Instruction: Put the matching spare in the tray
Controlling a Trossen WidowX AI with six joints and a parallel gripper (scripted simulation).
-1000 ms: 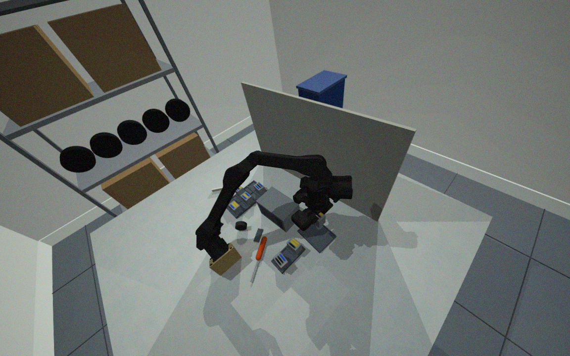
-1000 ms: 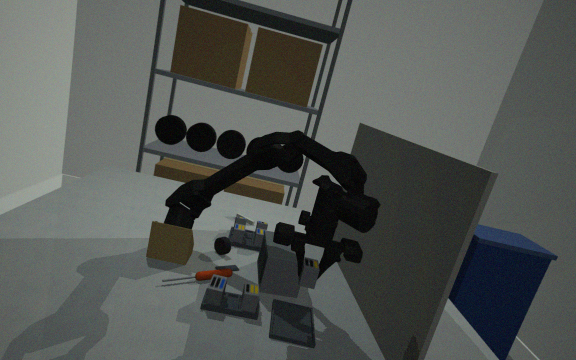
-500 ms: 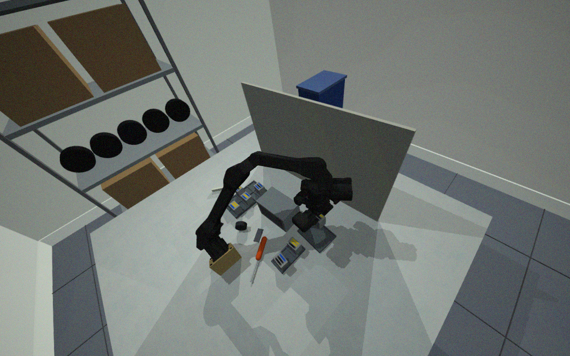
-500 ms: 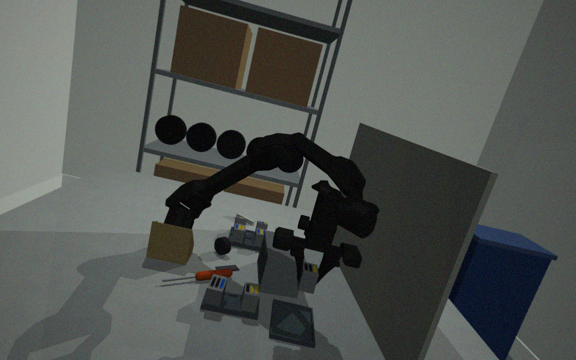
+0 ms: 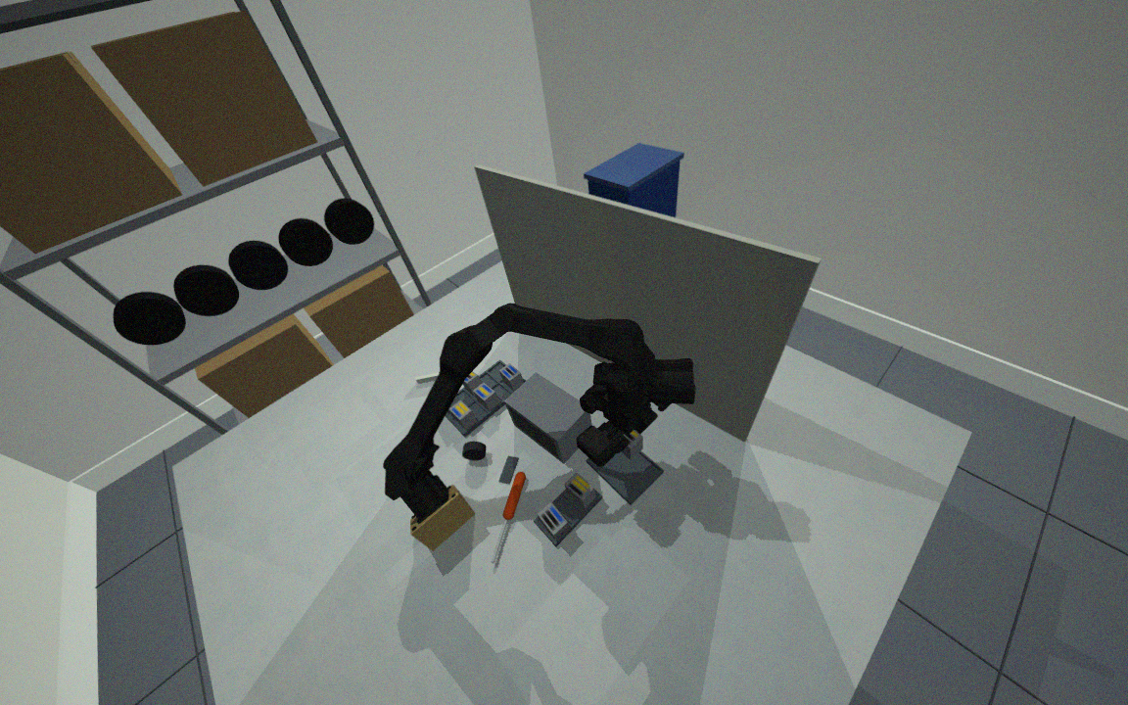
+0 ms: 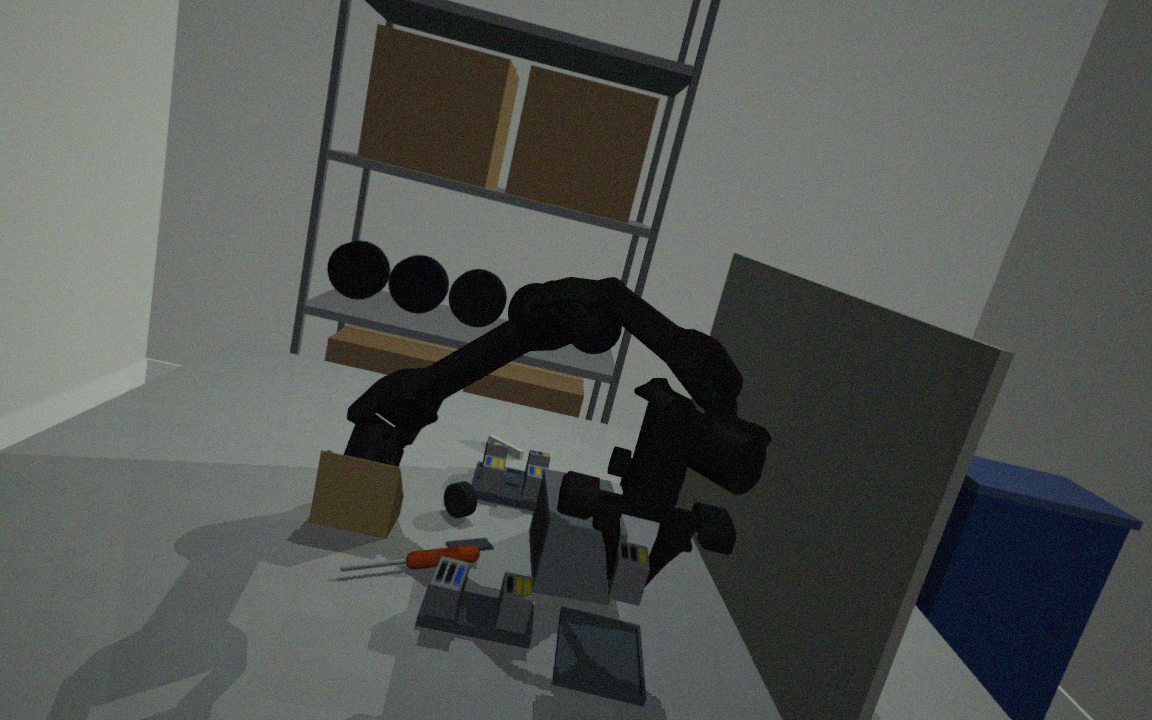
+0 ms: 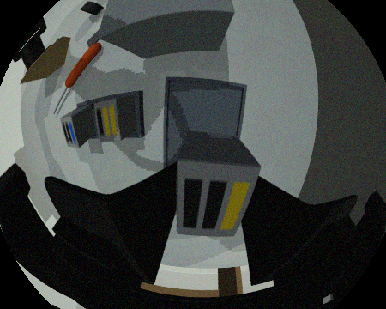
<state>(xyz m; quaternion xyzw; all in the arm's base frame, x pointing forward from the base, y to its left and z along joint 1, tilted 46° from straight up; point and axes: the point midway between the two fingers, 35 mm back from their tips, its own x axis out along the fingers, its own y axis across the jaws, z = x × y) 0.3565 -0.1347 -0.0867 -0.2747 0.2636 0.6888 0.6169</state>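
Now: gripper tip 10 cm above the tray and 1 cm past it. From my gripper tip the other things lie so: tall panel (22 cm to the left, 16 cm ahead, 13 cm above); grey mounted unit (19 cm to the left, 6 cm behind, 5 cm below); grey spare (2 cm above).
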